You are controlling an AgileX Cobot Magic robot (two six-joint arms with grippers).
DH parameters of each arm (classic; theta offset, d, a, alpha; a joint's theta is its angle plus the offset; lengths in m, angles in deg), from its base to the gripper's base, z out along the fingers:
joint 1: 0 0.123 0 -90
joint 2: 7.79 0 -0.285 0
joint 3: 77.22 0 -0.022 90
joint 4: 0 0.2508 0 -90
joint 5: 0 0 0.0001 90
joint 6: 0 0.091 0 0
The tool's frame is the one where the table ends.
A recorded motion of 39 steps. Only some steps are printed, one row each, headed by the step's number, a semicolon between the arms.
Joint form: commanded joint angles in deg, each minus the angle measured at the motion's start. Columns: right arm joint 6, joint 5, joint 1, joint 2, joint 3, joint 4; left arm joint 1, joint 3, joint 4, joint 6, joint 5, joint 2.
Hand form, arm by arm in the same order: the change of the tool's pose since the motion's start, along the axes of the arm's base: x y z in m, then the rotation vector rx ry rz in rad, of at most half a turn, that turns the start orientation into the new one. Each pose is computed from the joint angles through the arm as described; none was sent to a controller.
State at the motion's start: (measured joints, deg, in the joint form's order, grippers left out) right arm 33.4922 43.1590 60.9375 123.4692 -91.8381 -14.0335; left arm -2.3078 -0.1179 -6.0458 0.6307 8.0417 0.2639
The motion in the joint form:
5: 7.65 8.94 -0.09 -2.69 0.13 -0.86; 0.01 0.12 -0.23 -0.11 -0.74 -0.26
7: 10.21 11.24 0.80 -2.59 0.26 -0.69; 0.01 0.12 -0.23 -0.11 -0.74 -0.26
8: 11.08 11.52 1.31 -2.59 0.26 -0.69; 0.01 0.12 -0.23 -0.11 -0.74 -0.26
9: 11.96 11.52 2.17 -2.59 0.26 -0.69; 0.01 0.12 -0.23 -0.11 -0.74 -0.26
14: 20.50 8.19 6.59 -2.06 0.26 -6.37; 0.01 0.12 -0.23 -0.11 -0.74 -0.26
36: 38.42 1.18 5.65 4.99 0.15 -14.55; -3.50 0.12 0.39 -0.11 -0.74 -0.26
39: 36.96 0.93 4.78 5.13 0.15 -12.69; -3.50 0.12 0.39 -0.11 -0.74 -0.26
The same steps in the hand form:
5: -0.0042 -0.0159 0.0167 -0.0663 0.0486 -0.1552; -0.0002 0.0001 0.0007 -0.0066 -0.0150 0.0013
7: -0.0115 -0.0159 0.0146 -0.0926 0.0717 -0.1926; -0.0002 0.0001 0.0007 -0.0066 -0.0150 0.0013
8: -0.0150 -0.0144 0.0145 -0.0928 0.0750 -0.1993; -0.0002 0.0001 0.0007 -0.0066 -0.0150 0.0013
9: -0.0207 -0.0111 0.0145 -0.0887 0.0767 -0.1987; -0.0002 0.0001 0.0007 -0.0066 -0.0150 0.0013
14: -0.0425 0.0079 0.0134 -0.0266 0.0045 -0.2061; -0.0002 0.0001 0.0007 -0.0066 -0.0150 0.0013
36: -0.0245 0.0172 -0.0357 0.0512 -0.0337 -0.3961; -0.0005 -0.0032 0.0007 0.0037 -0.0156 -0.0591
39: -0.0202 0.0146 -0.0376 0.0490 -0.0113 -0.4043; -0.0005 -0.0032 0.0007 0.0037 -0.0156 -0.0591

